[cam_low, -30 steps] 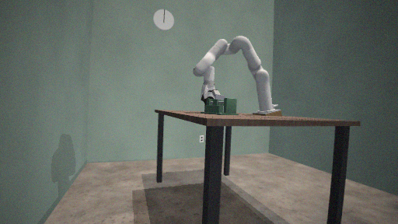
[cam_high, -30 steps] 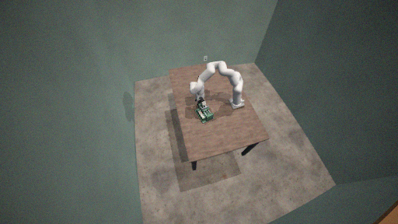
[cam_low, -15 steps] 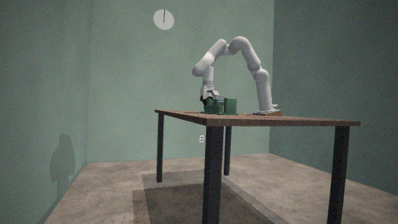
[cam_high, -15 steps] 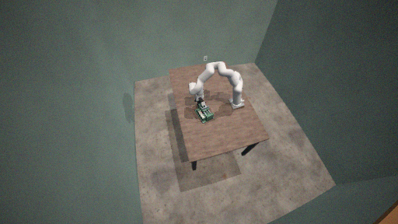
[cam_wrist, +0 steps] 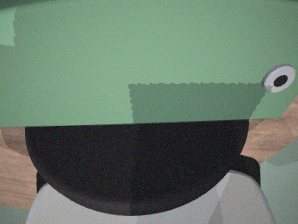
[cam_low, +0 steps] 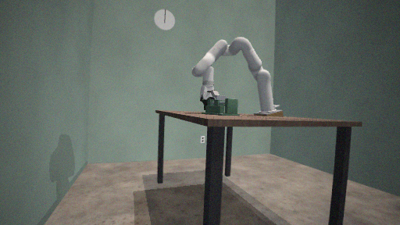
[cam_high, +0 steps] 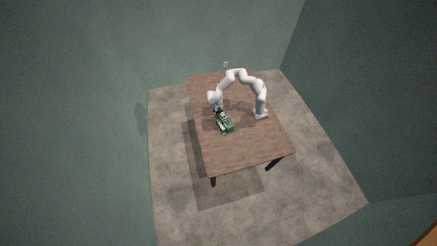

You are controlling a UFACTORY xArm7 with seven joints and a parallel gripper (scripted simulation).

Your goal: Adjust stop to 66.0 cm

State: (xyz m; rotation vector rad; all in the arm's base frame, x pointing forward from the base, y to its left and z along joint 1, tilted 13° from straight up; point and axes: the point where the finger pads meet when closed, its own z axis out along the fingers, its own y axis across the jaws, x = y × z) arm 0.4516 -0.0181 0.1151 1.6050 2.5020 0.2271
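Right now the green stop fixture is 140 mm to the left of my hand, 50 mm behind it and 40 mm above it. Also, from my hand: black handwheel 20 mm to the left, 10 mm behind, 10 mm above.
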